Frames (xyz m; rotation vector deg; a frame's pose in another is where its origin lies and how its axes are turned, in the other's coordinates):
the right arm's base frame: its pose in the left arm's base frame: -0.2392 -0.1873 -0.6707 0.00 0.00 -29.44
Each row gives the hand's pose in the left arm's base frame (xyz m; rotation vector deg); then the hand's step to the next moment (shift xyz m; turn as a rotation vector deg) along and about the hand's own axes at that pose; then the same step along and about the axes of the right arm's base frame.
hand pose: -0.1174 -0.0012 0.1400 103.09 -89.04 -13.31
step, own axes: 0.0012 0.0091 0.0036 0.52 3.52 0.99
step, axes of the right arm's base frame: -0.0065 -0.0066 0.0035 -2.35 -2.32 1.66
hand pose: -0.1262 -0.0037 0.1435 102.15 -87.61 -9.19
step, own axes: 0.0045 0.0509 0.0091 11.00 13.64 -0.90
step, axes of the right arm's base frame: -0.0346 -0.0281 0.0265 -1.85 -11.56 13.07
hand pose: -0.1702 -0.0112 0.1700 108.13 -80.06 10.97
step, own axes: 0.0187 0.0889 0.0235 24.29 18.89 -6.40
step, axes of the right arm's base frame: -0.0481 -0.0717 0.0366 3.59 -16.53 26.49
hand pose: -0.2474 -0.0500 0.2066 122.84 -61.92 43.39
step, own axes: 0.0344 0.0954 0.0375 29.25 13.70 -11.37
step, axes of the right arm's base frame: -0.0035 -0.1050 0.0255 6.81 -10.46 31.89
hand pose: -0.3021 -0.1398 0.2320 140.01 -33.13 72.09
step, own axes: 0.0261 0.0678 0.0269 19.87 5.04 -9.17
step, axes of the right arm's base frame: 0.0364 -0.0670 0.0137 3.45 -2.77 22.02
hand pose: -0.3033 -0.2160 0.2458 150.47 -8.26 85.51
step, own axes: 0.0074 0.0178 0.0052 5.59 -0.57 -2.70
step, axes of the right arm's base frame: 0.0141 -0.0134 0.0047 0.15 1.03 6.15
